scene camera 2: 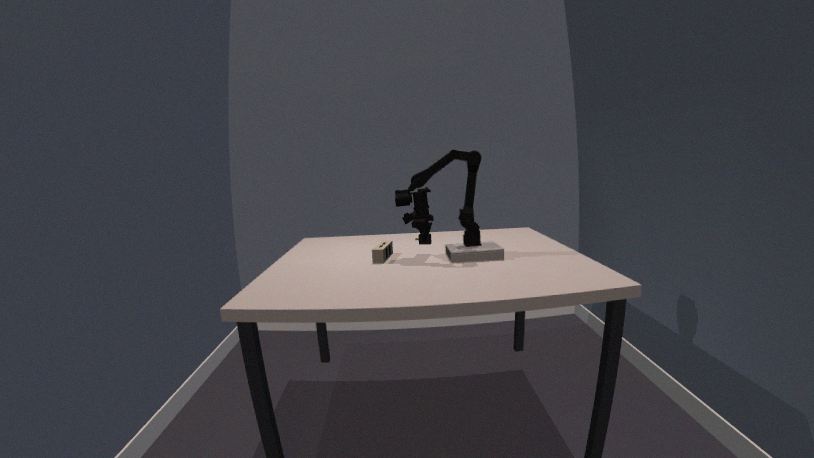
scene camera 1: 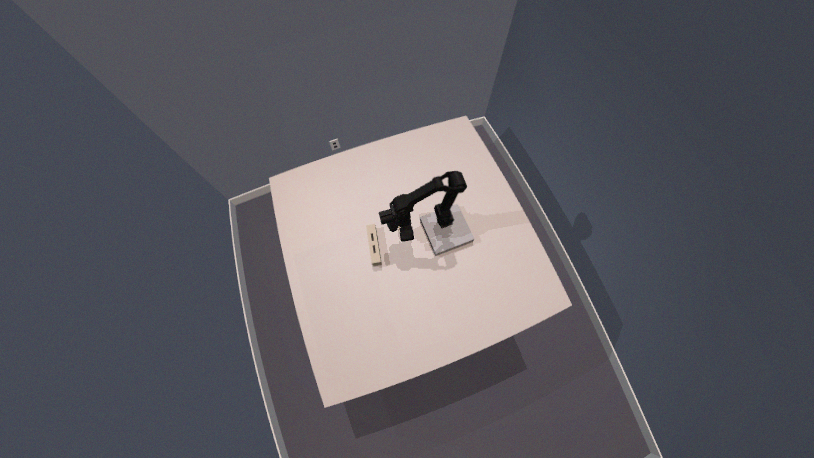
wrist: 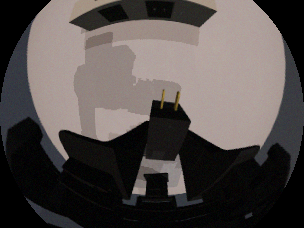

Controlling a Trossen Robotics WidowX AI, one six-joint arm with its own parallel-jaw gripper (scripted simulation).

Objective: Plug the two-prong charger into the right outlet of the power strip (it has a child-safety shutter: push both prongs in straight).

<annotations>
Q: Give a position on a black two-prong charger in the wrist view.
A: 168, 124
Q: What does my gripper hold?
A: A black two-prong charger.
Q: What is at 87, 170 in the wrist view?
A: My gripper.
</annotations>
